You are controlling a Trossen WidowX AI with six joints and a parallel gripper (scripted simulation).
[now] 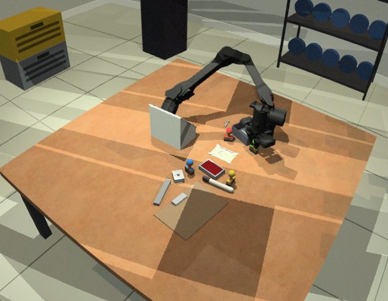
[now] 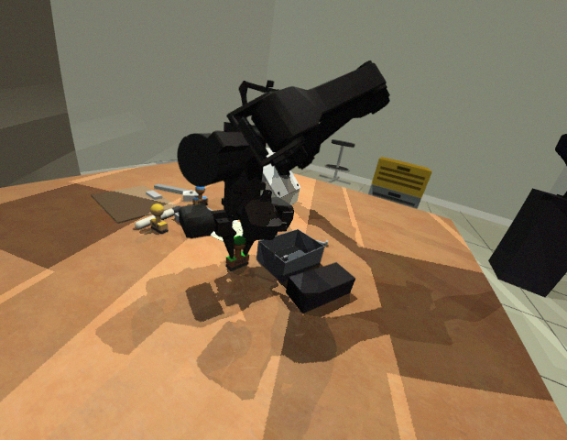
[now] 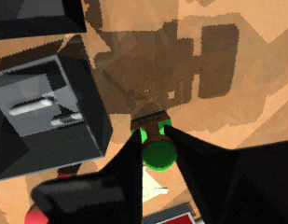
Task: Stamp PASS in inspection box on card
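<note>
The green-knobbed stamp is right at my gripper tip. The rest, counted from my gripper tip: grey box 90 mm behind, 60 mm to the left, 10 mm below; red-knobbed stamp 130 mm behind, 10 mm to the right, 10 mm below; white card 90 mm behind, 100 mm to the right, 30 mm below.
</note>
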